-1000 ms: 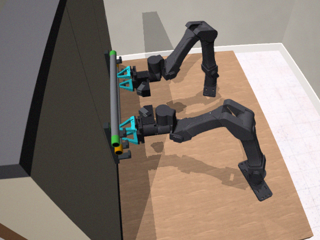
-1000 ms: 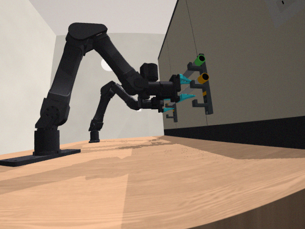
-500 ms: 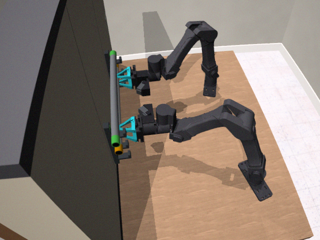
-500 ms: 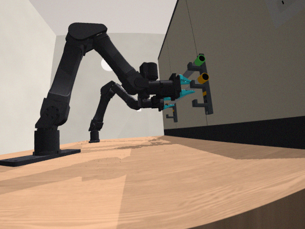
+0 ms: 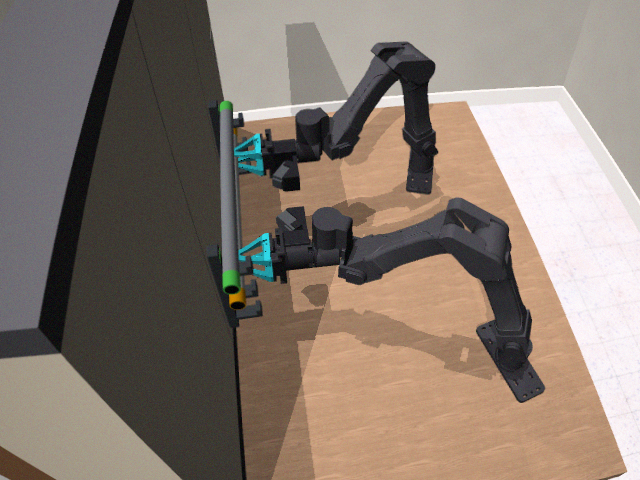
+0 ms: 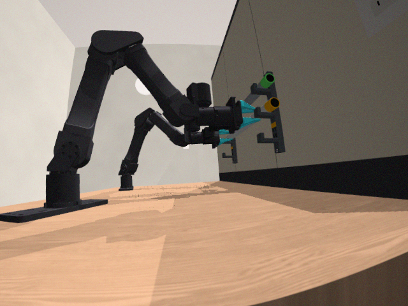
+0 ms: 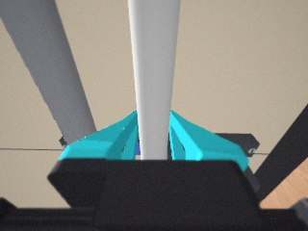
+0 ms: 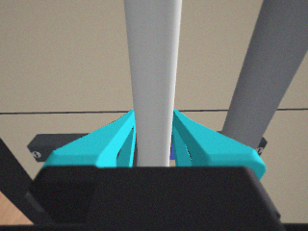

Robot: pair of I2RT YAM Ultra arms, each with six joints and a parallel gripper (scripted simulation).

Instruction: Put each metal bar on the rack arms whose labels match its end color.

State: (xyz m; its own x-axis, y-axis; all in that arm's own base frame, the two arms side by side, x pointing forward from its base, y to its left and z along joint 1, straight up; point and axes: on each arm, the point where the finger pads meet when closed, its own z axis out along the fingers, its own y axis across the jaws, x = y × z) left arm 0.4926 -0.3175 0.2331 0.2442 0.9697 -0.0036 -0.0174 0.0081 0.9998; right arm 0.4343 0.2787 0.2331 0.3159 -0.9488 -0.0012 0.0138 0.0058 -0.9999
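Now: the orange-ended bar 150 mm to the left of my right hand and 20 mm ahead of it. Also, from my right hand: black baseboard 200 mm below, 180 mm to the left, 60 mm ahead; dark wall panel 190 mm above, 170 mm to the left, 120 mm ahead; green-ended bar 150 mm to the left, 80 mm above, 20 mm ahead.
My left gripper is now 10 mm past the green-ended bar, 140 mm to the left of it and 80 mm below it. The rest, counted from my left hand: black baseboard 30 mm ahead, 110 mm to the right, 200 mm below; orange-ended bar 10 mm behind, 150 mm to the right; dark wall panel 90 mm ahead, 120 mm to the right, 190 mm above.
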